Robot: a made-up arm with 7 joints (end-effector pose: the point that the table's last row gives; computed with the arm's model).
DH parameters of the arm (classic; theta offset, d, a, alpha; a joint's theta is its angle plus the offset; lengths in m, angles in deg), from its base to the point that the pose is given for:
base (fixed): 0 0 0 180
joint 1: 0 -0.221 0 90
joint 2: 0 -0.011 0 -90
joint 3: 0 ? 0 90
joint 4: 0 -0.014 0 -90
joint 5: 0 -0.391 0 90
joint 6: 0 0 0 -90
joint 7: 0 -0.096 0 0
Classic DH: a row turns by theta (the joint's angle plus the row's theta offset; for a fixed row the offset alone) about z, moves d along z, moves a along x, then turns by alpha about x.
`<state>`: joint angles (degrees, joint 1 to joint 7).
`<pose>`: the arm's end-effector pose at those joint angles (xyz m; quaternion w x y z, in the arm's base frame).
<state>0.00 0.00 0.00 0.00 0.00 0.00 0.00</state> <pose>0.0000 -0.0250 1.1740 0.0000 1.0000 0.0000 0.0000</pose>
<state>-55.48 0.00 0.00 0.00 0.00 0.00 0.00</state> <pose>0.0206 -0.0142 1.1740 0.0000 0.8851 0.4655 0.0000</pose>
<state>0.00 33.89 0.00 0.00 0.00 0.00 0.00</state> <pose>0.5314 -0.0250 1.0121 0.0000 0.9566 0.0000 -0.2915</pose>
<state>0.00 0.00 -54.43 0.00 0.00 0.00 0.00</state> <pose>0.0114 -0.0191 1.1740 0.0000 0.8893 0.4573 0.0000</pose>
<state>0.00 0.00 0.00 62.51 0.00 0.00 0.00</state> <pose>0.4320 -0.0250 0.9118 0.0000 0.8549 0.0000 -0.5188</pose>
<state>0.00 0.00 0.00 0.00 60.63 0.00 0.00</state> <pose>0.0000 -0.0250 1.1740 0.0000 0.8633 -0.5048 0.0000</pose>
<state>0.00 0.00 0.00 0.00 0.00 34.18 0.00</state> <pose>0.0539 -0.0250 1.1574 0.0000 0.9558 0.0000 -0.2939</pose>
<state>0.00 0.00 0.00 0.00 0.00 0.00 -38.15</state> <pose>0.0000 -0.0250 1.1740 0.0000 0.9451 0.3268 0.0000</pose>
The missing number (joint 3, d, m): -0.466
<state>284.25 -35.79 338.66 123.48 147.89 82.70 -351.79</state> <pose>-0.0345 0.1377 0.6943 0.1706 0.6741 -0.7159 -0.0625</pose>
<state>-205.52 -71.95 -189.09 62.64 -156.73 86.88 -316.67</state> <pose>0.6720 0.4137 0.1572 0.2438 -0.0186 -0.9135 0.3250</pose>
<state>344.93 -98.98 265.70 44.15 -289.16 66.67 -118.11</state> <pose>-0.8117 0.1076 0.1755 0.3064 0.6693 0.6746 -0.0547</pose>
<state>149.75 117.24 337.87 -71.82 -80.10 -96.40 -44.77</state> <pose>-0.6807 -0.1086 0.2262 0.4960 0.4321 -0.4157 0.6281</pose>
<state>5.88 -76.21 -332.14 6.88 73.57 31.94 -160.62</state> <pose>-0.9040 -0.0070 0.4759 0.1137 0.5933 0.4884 0.6297</pose>
